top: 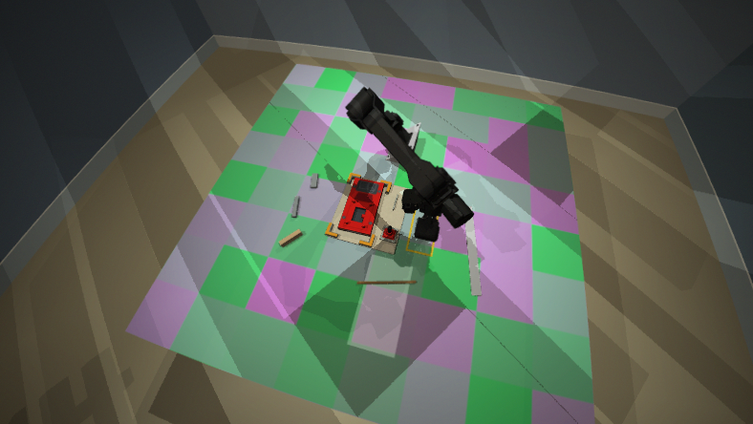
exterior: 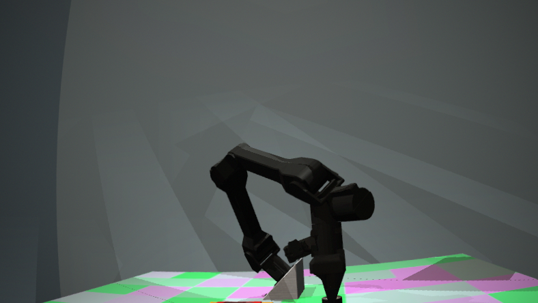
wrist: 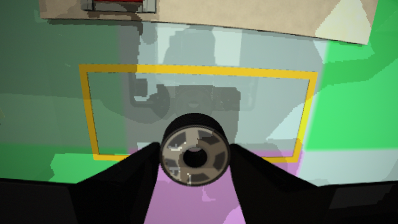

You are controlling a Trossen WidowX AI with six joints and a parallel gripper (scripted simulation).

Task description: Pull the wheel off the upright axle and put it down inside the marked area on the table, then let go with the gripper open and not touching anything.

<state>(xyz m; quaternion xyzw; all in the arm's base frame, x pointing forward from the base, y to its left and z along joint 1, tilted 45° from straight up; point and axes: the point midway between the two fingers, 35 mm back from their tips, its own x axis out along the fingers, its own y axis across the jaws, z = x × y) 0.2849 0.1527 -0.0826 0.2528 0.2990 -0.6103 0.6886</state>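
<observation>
Now: the wheel right at my gripper tip. Also, from my gripper tip: long grey strip 16 cm to the left, 5 cm below, 1 cm ahead; thin wooden stick 21 cm ahead, 6 cm to the right, 4 cm below.
</observation>
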